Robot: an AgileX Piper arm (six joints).
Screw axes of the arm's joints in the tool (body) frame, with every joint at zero. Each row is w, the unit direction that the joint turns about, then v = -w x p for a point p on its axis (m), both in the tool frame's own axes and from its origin. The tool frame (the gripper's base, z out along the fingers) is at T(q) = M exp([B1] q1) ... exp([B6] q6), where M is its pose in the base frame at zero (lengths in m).
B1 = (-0.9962, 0, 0.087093, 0, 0.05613, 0)
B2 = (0, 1, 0, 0.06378, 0, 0.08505)
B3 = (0, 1, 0, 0.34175, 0, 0.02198)
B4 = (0, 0, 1, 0, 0, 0)
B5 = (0, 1, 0, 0.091, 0, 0)
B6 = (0, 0, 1, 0, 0, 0)
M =
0.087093 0 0.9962 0.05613
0 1 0 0
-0.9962 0 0.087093 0.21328
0 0 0 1
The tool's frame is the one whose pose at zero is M.
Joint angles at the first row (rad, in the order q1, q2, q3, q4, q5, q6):
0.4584, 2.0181, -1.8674, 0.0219, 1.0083, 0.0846
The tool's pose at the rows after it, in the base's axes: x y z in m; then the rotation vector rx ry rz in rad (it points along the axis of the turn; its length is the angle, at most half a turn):
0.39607 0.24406 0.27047 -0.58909 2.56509 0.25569
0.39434 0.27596 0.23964 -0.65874 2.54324 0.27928
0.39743 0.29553 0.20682 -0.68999 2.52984 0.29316
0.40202 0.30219 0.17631 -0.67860 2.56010 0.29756
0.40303 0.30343 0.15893 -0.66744 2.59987 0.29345
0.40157 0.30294 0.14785 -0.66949 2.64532 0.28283
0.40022 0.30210 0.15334 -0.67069 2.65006 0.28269
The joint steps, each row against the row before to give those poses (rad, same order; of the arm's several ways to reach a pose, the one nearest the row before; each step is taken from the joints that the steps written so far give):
0.0897, 0.0443, -0.0010, 0.0043, -0.0768, 0.0021
0.0586, 0.0732, 0.0000, 0.0009, -0.0820, 0.0009
0.0290, 0.0752, 0.0000, 0.0020, -0.0824, 0.0003
0.0043, 0.0649, 0.0000, 0.0087, -0.0410, 0.0124
0.0000, 0.0345, 0.0000, 0.0065, -0.0001, 0.0114
0.0000, 0.0196, 0.0011, 0.0066, 0.0234, 0.0031
0.0000, -0.0117, -0.0011, 0.0012, 0.0175, 0.0000

